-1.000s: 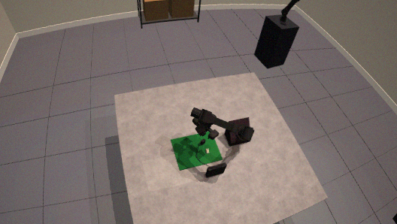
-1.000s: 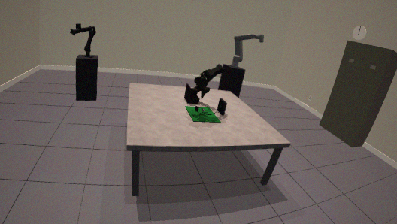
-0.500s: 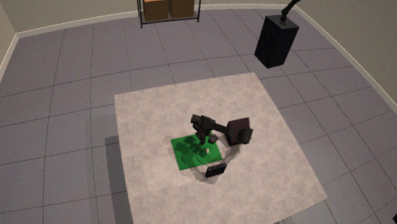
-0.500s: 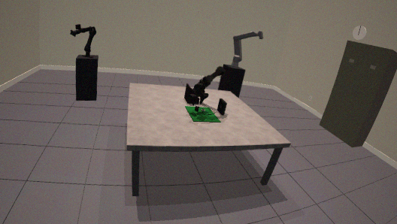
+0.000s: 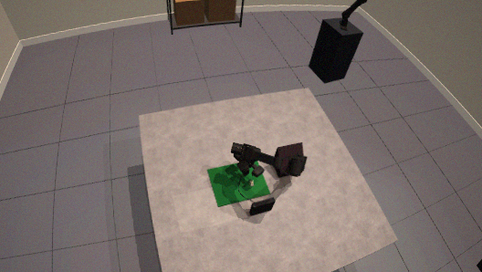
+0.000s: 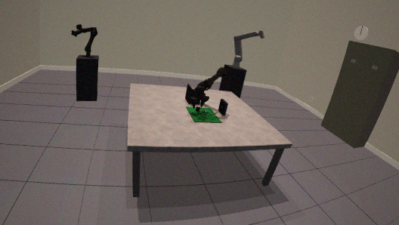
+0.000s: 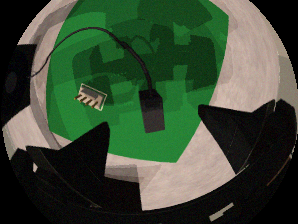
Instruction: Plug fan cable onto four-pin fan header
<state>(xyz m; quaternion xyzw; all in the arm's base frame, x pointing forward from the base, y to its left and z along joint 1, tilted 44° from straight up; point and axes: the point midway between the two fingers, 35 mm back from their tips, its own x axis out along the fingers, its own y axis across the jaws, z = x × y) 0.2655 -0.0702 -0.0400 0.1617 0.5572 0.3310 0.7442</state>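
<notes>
Now: gripper tip 10 mm above the dark fan plug. Round my gripper tip: green circuit board: 70 mm ahead, 50 mm below, 30 mm to the left; black fan: 240 mm to the left, 30 mm ahead, 20 mm above.
</notes>
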